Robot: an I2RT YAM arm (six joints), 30 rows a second.
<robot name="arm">
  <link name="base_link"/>
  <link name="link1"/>
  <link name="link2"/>
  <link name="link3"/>
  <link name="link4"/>
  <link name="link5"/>
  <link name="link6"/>
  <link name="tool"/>
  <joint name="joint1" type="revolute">
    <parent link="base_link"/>
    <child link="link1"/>
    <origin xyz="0 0 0.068" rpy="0 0 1.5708"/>
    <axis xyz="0 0 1"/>
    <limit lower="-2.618" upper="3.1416"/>
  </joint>
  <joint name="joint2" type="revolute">
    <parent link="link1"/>
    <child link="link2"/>
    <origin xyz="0.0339 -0.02 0.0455" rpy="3.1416 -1.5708 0"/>
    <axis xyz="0 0 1"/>
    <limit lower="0" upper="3.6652"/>
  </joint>
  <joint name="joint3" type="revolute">
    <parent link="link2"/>
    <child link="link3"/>
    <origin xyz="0 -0.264 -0.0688" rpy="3.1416 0 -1.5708"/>
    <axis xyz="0 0 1"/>
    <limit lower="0" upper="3.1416"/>
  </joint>
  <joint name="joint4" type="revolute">
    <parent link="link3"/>
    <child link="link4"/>
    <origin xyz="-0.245 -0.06 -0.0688"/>
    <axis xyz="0 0 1"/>
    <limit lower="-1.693" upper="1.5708"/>
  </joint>
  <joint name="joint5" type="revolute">
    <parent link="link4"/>
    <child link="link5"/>
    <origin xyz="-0.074 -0.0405 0.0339" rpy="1.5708 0 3.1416"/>
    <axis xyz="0 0 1"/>
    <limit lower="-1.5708" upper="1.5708"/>
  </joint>
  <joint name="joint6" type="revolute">
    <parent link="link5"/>
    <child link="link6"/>
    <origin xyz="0.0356 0 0.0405" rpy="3.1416 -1.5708 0"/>
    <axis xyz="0 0 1"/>
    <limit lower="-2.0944" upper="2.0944"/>
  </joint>
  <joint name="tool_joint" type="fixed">
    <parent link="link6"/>
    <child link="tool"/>
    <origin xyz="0 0 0"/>
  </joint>
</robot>
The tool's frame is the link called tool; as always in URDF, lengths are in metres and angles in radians.
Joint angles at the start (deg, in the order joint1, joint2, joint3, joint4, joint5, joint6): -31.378 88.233 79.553 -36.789 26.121 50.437
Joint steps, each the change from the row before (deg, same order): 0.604 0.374 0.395 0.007 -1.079 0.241; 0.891 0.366 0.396 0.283 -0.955 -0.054; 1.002 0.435 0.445 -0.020 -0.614 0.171; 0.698 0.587 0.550 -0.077 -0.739 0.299; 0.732 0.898 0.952 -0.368 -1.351 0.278; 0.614 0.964 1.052 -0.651 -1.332 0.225; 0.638 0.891 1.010 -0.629 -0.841 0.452; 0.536 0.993 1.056 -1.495 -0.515 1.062; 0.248 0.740 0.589 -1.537 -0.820 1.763; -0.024 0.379 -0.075 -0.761 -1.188 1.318; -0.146 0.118 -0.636 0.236 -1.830 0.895; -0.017 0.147 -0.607 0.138 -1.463 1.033
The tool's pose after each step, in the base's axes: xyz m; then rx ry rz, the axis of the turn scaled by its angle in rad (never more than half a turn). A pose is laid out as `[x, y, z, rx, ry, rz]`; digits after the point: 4 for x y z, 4 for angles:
[0.2839, -0.1866, 0.3241, 1.6491, 1.5968, -0.3382]
[0.2890, -0.1828, 0.3245, 1.6300, 1.6137, -0.3097]
[0.2941, -0.1784, 0.3245, 1.6155, 1.6303, -0.2870]
[0.2989, -0.1757, 0.3241, 1.6078, 1.6436, -0.2641]
[0.3049, -0.1730, 0.3236, 1.5988, 1.6660, -0.2303]
[0.3105, -0.1708, 0.3230, 1.5930, 1.6911, -0.2001]
[0.3158, -0.1684, 0.3225, 1.5911, 1.7079, -0.1770]
[0.3198, -0.1663, 0.3207, 1.6085, 1.7252, -0.1624]
[0.3218, -0.1650, 0.3175, 1.6424, 1.7343, -0.1406]
[0.3223, -0.1646, 0.3138, 1.6700, 1.7420, -0.1143]
[0.3226, -0.1646, 0.3096, 1.6862, 1.7496, -0.0744]
[0.3230, -0.1639, 0.3053, 1.7046, 1.7548, -0.0406]

